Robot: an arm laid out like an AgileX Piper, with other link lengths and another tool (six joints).
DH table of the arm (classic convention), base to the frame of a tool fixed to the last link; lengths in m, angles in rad. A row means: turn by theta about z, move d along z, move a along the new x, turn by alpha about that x. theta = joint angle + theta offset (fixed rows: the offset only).
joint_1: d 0.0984  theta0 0  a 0  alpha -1.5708
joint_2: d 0  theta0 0.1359  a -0.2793  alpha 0
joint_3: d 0  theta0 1.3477  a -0.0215  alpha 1.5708
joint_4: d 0.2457  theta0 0  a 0  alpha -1.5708
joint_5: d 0  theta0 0  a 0  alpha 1.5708
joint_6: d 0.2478  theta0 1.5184  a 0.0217  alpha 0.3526
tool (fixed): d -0.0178  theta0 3.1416  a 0  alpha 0
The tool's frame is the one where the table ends.
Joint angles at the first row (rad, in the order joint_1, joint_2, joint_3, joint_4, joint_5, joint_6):
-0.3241, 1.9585, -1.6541, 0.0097, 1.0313, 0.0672
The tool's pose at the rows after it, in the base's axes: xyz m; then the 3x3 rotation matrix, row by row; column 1 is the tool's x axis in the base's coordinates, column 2 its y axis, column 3 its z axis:
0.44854 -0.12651 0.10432; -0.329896 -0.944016 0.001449; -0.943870 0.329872 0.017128; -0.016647 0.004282 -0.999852
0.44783 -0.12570 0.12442; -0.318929 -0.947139 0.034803; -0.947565 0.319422 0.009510; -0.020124 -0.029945 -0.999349
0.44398 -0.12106 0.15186; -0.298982 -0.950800 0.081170; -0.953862 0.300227 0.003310; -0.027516 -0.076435 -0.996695
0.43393 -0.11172 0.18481; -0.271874 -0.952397 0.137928; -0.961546 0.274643 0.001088; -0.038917 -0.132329 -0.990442
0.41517 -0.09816 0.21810; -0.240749 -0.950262 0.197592; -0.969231 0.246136 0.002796; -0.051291 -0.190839 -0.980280
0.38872 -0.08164 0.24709; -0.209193 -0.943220 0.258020; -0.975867 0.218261 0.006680; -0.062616 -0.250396 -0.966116
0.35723 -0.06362 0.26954; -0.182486 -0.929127 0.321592; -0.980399 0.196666 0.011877; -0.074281 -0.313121 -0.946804
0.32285 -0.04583 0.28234; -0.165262 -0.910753 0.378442; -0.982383 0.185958 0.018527; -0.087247 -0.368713 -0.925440
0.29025 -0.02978 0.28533; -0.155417 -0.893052 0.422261; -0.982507 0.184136 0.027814; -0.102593 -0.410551 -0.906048
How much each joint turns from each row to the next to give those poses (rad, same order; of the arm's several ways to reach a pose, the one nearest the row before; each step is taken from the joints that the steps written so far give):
-0.0035, -0.0190, -0.0142, 0.0051, 0.0070, -0.0085
-0.0031, -0.0358, -0.0142, 0.0093, 0.0161, -0.0163
-0.0013, -0.0575, -0.0069, 0.0178, 0.0187, -0.0243
-0.0002, -0.0847, 0.0114, 0.0266, 0.0190, -0.0293
0.0000, -0.1125, 0.0412, 0.0319, 0.0154, -0.0309
0.0000, -0.1354, 0.0730, 0.0336, 0.0057, -0.0293
0.0000, -0.1528, 0.1001, 0.0340, -0.0078, -0.0228
0.0000, -0.1601, 0.1176, 0.0294, -0.0126, -0.0113
0.0000, -0.1502, 0.1172, 0.0244, -0.0098, -0.0018

